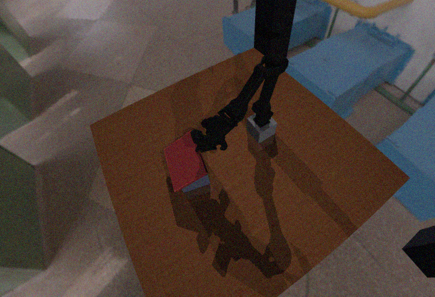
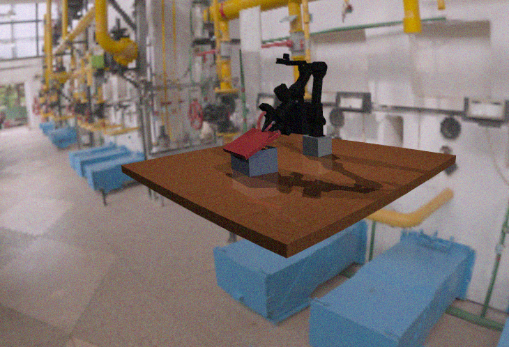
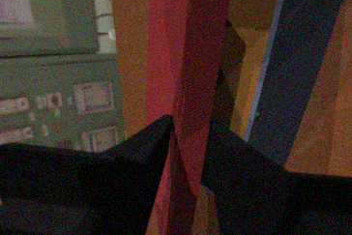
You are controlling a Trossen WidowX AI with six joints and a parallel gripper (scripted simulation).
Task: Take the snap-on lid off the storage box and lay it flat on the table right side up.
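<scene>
My gripper tip is 70 mm short of the red lid, 30 mm above it and 10 mm to the left of it. Also, from my gripper tip: storage box 110 mm below, 60 mm ahead, 10 mm to the right.
</scene>
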